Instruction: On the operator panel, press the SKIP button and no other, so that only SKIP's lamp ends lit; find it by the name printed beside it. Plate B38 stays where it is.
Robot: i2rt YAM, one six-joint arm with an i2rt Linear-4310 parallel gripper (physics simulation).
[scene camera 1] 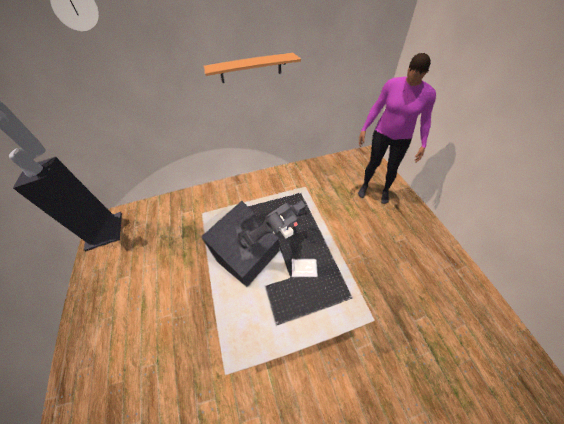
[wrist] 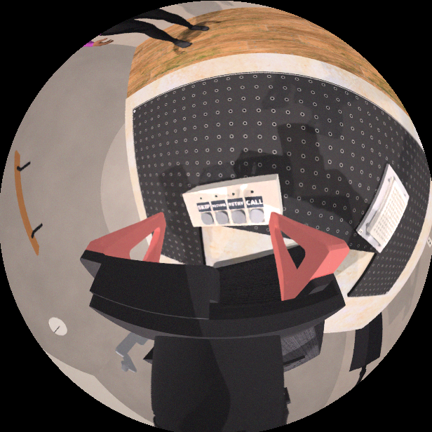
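Pixels of known places: arm's base, origin of the base link: point(scene camera 1: 244, 242).
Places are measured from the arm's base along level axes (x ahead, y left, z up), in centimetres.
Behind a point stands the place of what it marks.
Observation:
The white operator panel point(scene camera 1: 286, 232) {z -17.8, x 30.4, y 7.2 cm} point(wrist: 272, 199) stands on the black perforated board. In the wrist view four grey round buttons run left to right under name labels: SKIP point(wrist: 207, 218), one that seems to read RESUME point(wrist: 221, 217), RETRY point(wrist: 238, 216) and CALL point(wrist: 256, 215). A small lamp above each label looks dark. My gripper point(scene camera 1: 294, 225) {z -7.3, x 34.6, y 11.0 cm} point(wrist: 216, 217) is open and empty, its red fingers apart above and to either side of the panel. A white plate point(scene camera 1: 304, 268) {z -20.6, x 31.4, y -21.3 cm} point(wrist: 389, 210) lies apart from the panel; its print is too small to read as B38.
The black perforated board point(scene camera 1: 312, 295) {z -23.0, x 29.0, y -38.7 cm} point(wrist: 200, 110) lies on a pale table point(scene camera 1: 295, 335) {z -24.3, x 10.1, y -55.7 cm} point(wrist: 220, 63). A dark block point(scene camera 1: 225, 240) {z 4.4, x -9.8, y 3.1 cm} stands under the arm. A person point(scene camera 1: 402, 107) stands beyond the table. A dark pedestal point(scene camera 1: 65, 200) stands at the left, and an orange shelf point(scene camera 1: 252, 63) hangs on the wall.

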